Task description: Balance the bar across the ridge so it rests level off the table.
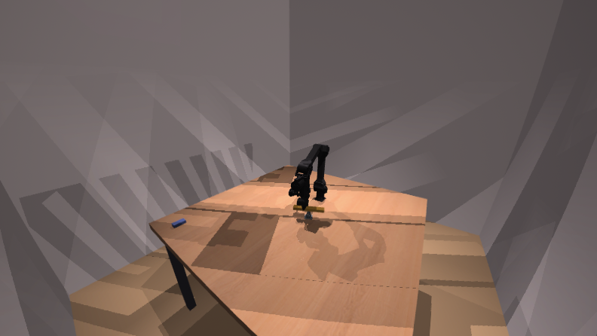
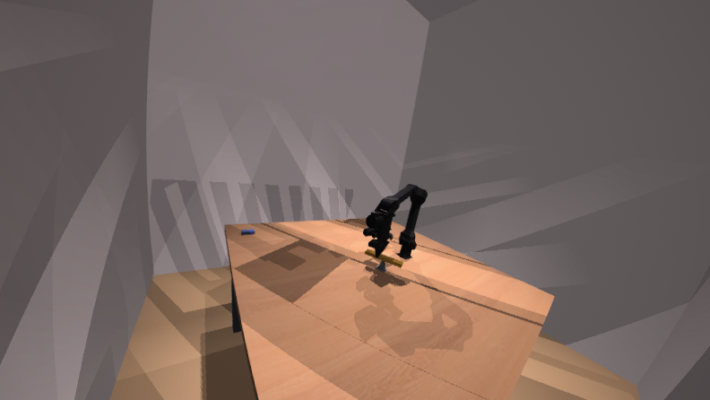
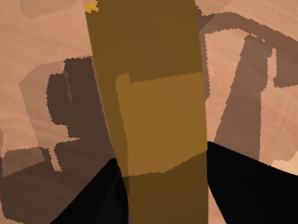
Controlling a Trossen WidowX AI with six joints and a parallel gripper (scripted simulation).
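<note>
The yellow bar lies 30 mm to the left of my gripper tip and 10 mm behind it. The rest, counted from my gripper tip: small blue block (530 mm to the right, 490 mm ahead, 50 mm below).
</note>
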